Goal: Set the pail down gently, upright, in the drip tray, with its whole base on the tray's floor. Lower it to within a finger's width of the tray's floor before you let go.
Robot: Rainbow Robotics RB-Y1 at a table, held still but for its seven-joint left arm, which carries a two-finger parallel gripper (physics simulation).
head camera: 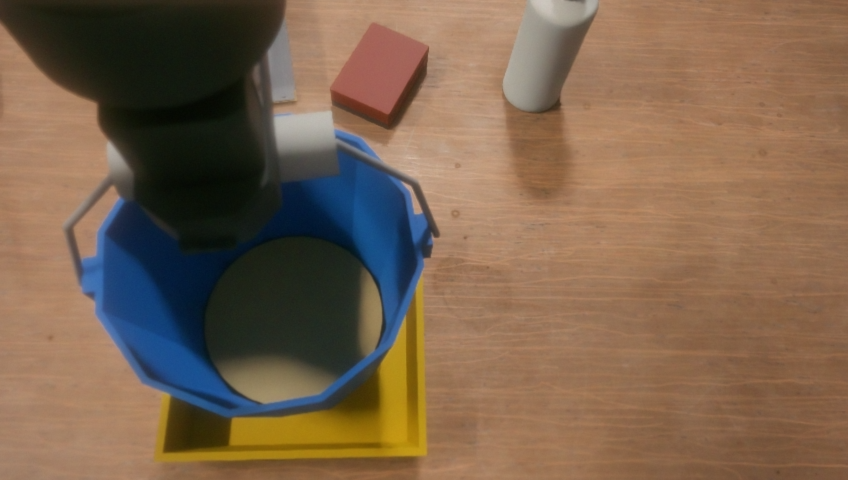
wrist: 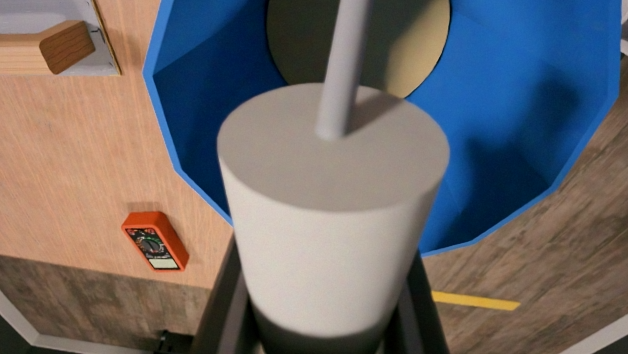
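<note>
The blue pail (head camera: pixel 151 297) (wrist: pixel 515 75) hangs by its wire bail, looks about upright and stands over the yellow drip tray (head camera: pixel 421 368) in the head view. The tray's near and right walls show past the pail; its far and left parts are hidden. The pail's base and the gap under it are hidden. A round cream surface (head camera: pixel 294 333) (wrist: pixel 422 45) shows inside the pail. My gripper (head camera: pixel 205 172) (wrist: pixel 327 300) is shut on the bail's white grip (head camera: pixel 306 145) (wrist: pixel 330 240), with a dark finger on each side in the wrist view.
A red block (head camera: pixel 377 71) lies beyond the pail, and a grey-white bottle (head camera: pixel 544 59) stands to its right. A grey trowel (head camera: pixel 282 65) (wrist: pixel 107 62) with a wooden handle (wrist: pixel 65 47) lies behind the arm. An orange multimeter (wrist: pixel 157 242) lies near a table edge.
</note>
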